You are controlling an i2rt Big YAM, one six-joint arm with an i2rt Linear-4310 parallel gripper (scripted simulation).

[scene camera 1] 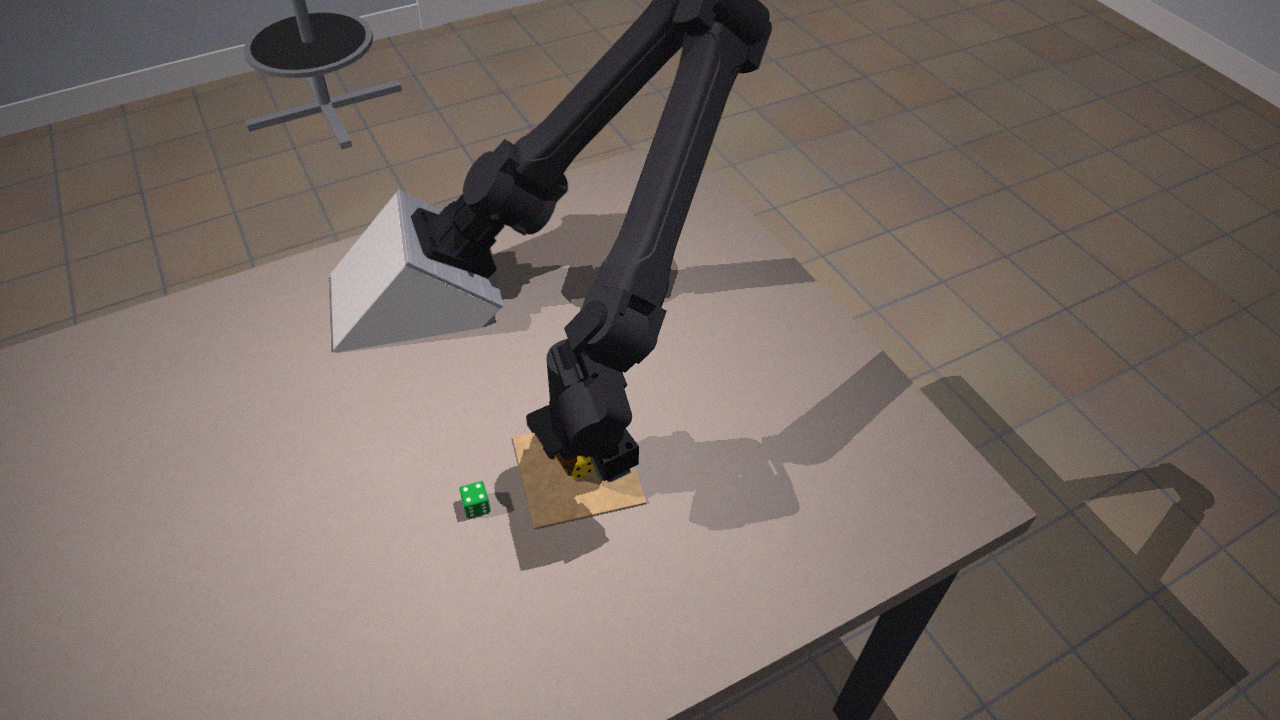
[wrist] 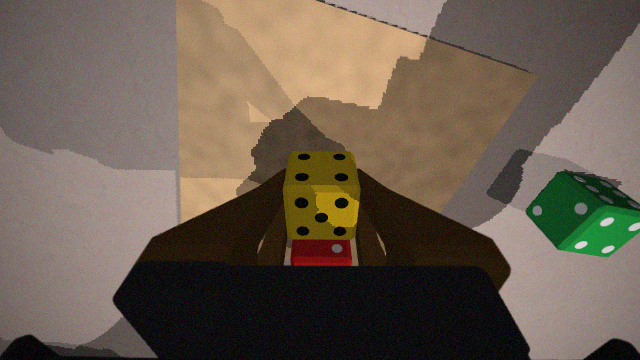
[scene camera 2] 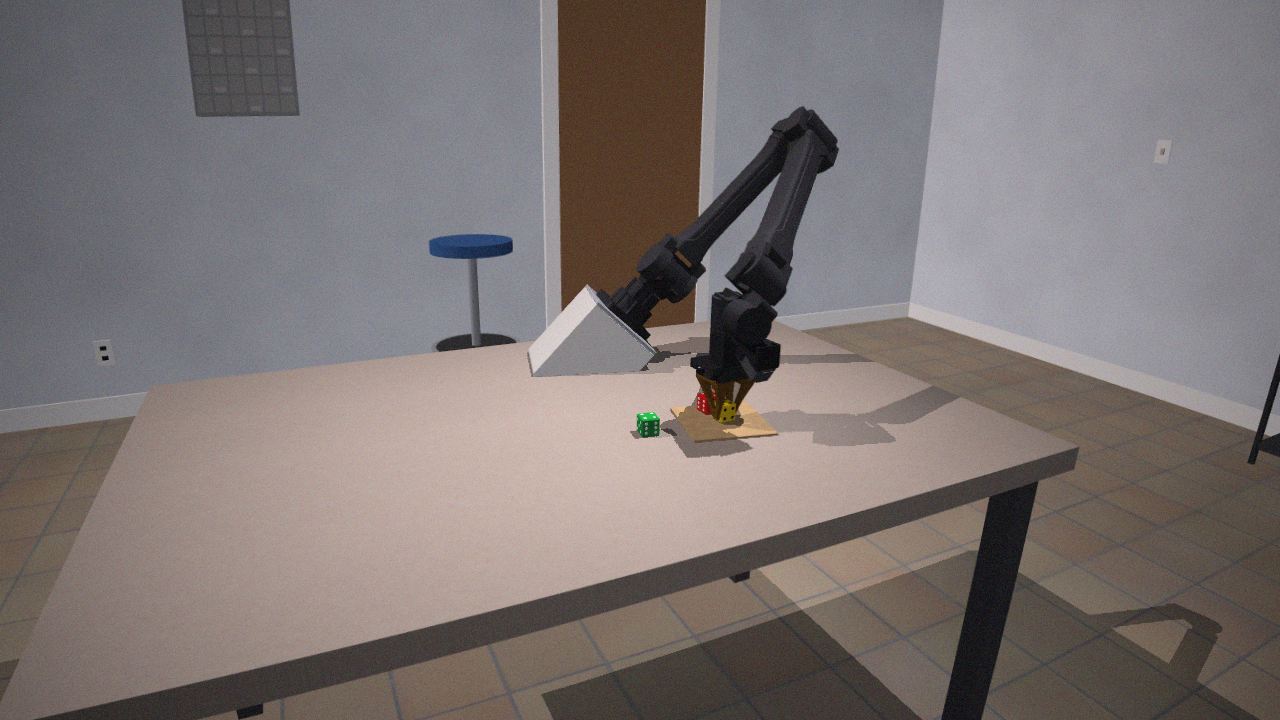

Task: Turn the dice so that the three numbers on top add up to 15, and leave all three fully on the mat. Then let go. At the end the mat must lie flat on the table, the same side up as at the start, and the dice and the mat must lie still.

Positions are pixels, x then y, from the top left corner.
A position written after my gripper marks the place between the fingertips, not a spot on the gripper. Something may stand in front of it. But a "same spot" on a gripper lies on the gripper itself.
Labels:
my gripper: scene camera 1; wrist 321, 179; scene camera 2
tan mat: scene camera 1; wrist; scene camera 2 748, 423
same spot on my gripper: (scene camera 1: 568, 458) = (scene camera 2: 722, 381)
same spot on tan mat: (wrist: 417, 114) = (scene camera 1: 561, 501)

